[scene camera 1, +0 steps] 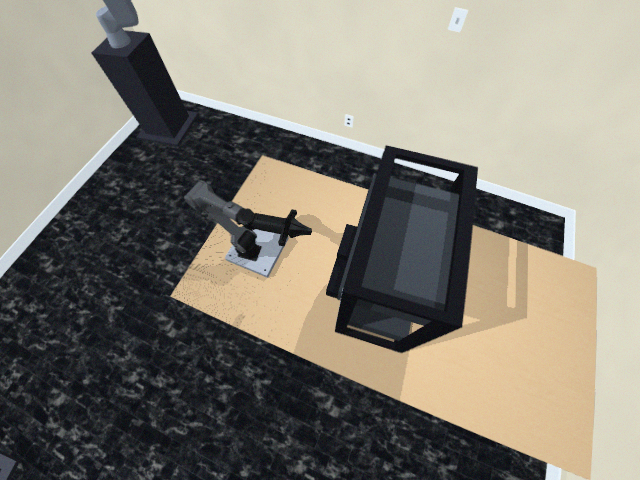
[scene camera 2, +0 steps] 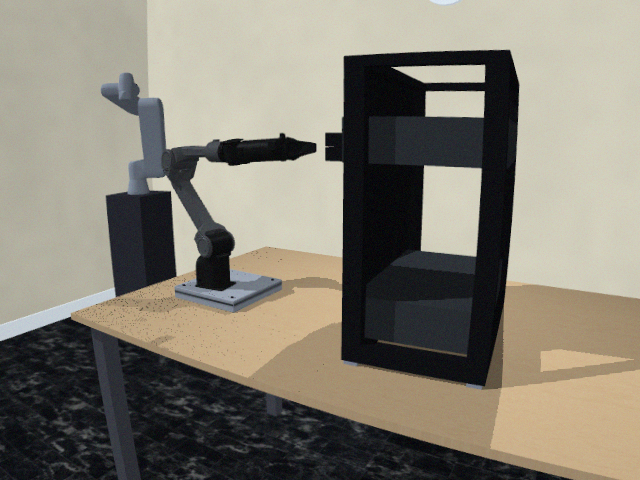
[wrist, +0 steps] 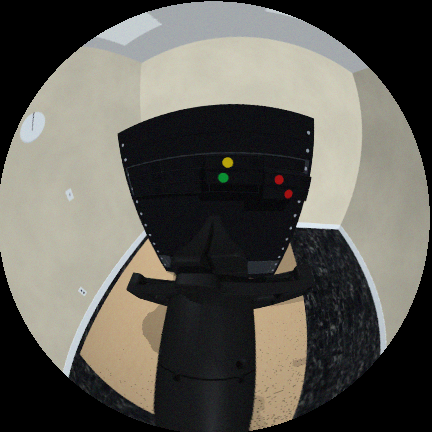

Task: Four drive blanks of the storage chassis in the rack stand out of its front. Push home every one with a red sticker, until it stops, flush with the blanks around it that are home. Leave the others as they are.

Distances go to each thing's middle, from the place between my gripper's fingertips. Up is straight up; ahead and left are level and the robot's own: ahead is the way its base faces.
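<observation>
As it is, my hand is 17 cm short of the yellow-stickered blank [wrist: 247,161], 3 cm to the left of it and 5 cm below it.
</observation>
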